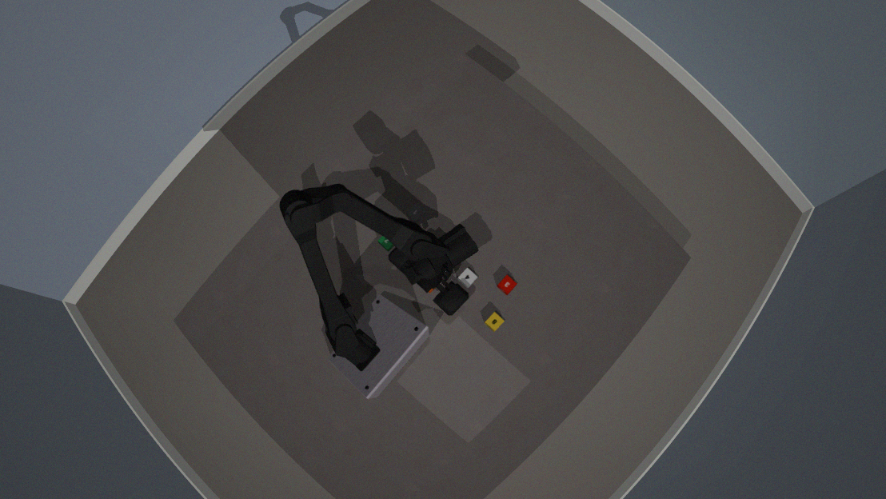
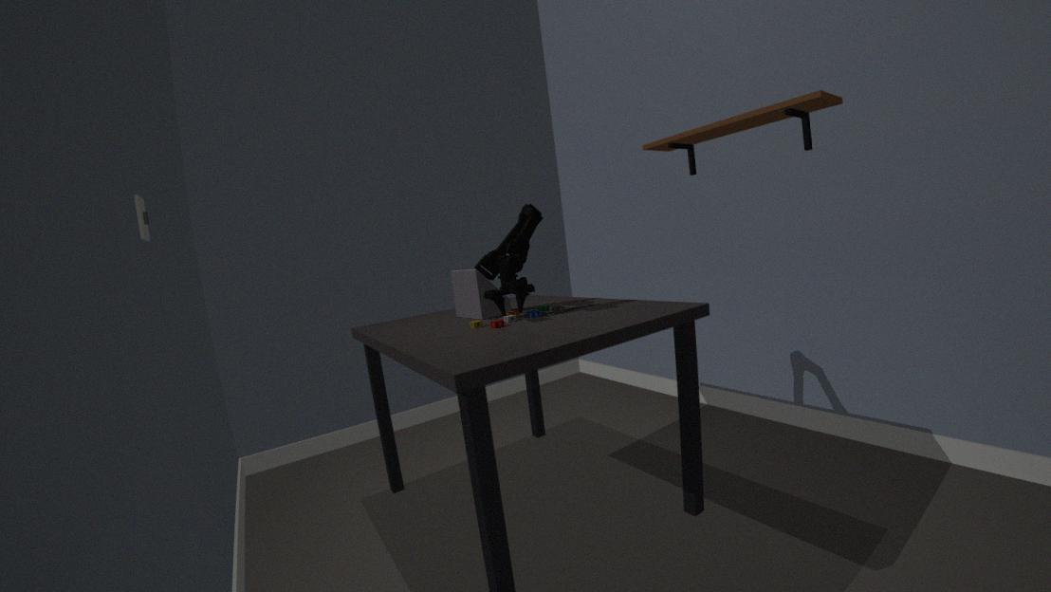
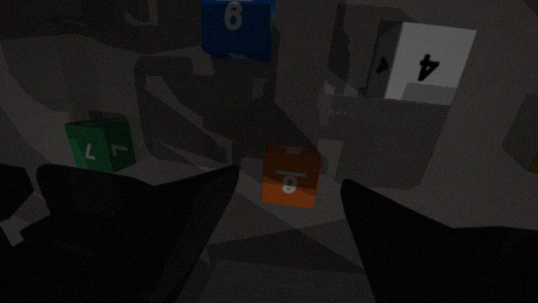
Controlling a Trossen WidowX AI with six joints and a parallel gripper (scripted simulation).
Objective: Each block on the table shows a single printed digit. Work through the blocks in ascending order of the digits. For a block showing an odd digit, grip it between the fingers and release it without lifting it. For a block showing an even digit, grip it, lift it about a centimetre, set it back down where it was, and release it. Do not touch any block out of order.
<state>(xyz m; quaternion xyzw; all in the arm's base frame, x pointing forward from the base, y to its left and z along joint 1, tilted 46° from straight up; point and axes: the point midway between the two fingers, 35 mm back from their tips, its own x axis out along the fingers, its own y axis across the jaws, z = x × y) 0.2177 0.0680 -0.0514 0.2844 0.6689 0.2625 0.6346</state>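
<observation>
Now: the green block 14 cm to the left of my gripper tip and 1 cm ahead of it. Round my gripper tip: white block (7 cm ahead, 6 cm to the right); yellow block (17 cm to the right, 3 cm ahead); red block (14 cm to the right, 11 cm ahead).
</observation>
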